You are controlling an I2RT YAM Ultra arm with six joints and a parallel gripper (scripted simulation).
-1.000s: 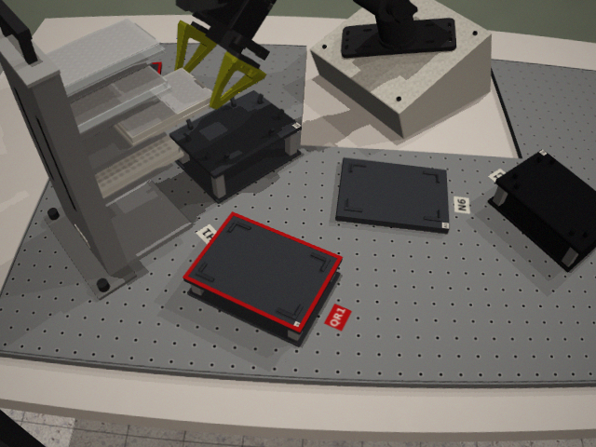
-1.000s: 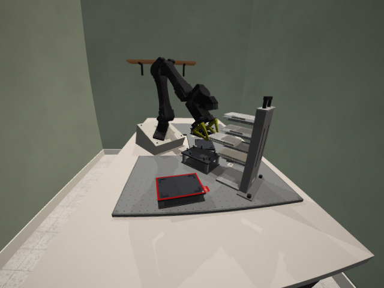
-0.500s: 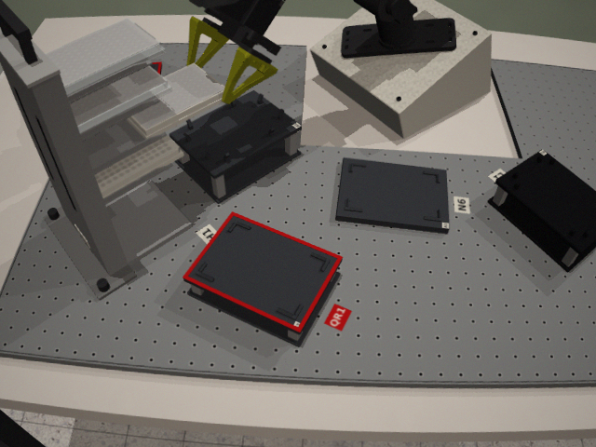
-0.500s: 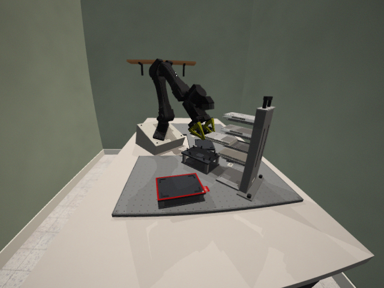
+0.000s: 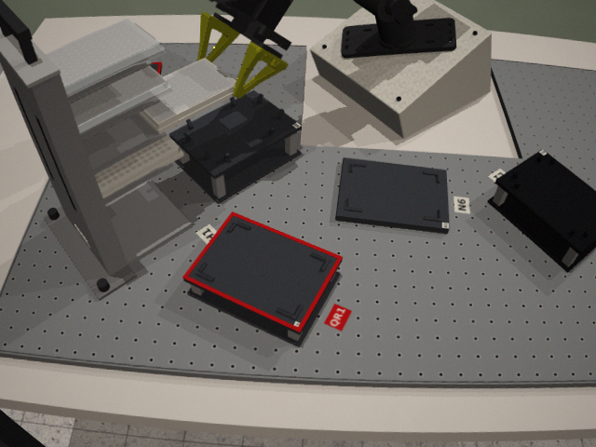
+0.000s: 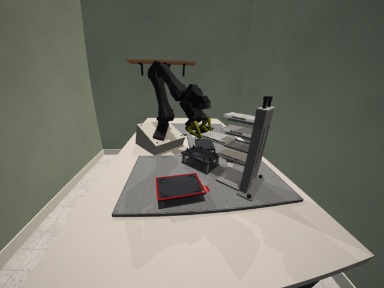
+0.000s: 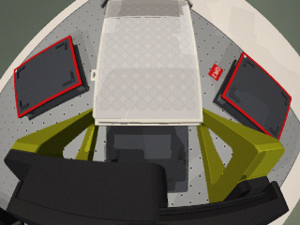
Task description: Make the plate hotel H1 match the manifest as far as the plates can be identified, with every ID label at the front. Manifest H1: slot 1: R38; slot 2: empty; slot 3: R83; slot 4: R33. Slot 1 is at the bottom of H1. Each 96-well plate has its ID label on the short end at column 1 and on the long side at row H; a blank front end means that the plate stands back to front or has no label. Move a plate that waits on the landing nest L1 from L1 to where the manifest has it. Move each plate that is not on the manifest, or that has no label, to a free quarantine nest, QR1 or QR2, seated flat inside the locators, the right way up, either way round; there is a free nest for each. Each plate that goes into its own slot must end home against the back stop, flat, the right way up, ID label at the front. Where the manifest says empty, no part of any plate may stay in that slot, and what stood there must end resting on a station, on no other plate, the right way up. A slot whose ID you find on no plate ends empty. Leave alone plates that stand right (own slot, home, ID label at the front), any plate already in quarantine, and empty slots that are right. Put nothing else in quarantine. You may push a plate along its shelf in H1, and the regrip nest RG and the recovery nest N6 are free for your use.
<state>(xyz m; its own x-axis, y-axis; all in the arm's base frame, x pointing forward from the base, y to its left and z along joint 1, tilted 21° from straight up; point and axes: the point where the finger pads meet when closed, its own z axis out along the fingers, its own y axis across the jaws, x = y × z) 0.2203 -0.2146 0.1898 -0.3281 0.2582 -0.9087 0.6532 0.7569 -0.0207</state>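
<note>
Now: hand 11 cm above the black regrip nest RG, 1 cm to the right of it and 1 cm past it. From my hand the other things lie so: RG label (16 cm below, 9 cm behind, 8 cm to the left); then translucent plate (12 cm ahead, 11 cm to the right, 11 cm above); then plate hotel H1 (18 cm ahead, 16 cm to the right).
</note>
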